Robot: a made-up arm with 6 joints. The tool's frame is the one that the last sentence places.
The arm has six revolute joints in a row. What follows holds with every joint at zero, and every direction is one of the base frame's. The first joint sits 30 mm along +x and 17 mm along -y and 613 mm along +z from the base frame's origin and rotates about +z. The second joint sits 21 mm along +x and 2 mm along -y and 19 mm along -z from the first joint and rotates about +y. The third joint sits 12 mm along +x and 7 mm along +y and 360 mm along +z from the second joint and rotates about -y. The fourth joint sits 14 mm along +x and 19 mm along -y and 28 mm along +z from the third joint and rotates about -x. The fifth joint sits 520 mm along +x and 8 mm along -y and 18 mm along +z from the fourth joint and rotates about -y. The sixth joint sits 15 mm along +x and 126 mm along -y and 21 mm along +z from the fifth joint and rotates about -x. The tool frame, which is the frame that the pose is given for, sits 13 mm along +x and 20 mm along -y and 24 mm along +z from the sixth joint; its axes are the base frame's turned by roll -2.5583, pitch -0.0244 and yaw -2.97 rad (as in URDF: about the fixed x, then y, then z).
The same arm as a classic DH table. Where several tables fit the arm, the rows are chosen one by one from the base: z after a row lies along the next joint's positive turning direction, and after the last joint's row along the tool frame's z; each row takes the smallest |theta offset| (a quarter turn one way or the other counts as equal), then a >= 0, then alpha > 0; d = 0 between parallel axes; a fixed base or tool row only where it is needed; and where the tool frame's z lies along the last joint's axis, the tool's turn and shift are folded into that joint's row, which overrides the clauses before.
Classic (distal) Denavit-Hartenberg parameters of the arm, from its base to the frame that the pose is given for. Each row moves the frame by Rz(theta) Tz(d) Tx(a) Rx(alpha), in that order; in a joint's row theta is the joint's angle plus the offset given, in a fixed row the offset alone. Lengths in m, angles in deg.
base (fixed): d 0  theta offset -29.54  a 0.0345  alpha 0
joint 1: d 0.594  theta offset 29.54  a 0.021  alpha -90
joint 2: d 0  theta offset -88.09  a 0.3602  alpha 180
joint 3: d 0.014  theta offset 1.91  a 0.028  alpha -90
joint 4: d -0.534  theta offset 0  a 0.018  alpha 90
joint 5: d 0.134  theta offset 0  a 0.021  alpha -90
joint 6: d -0.0287  theta offset -56.79  a 0.0299  alpha 94.24
tool (fixed): d -0.0092  theta offset 81.01  a 0  alpha 0

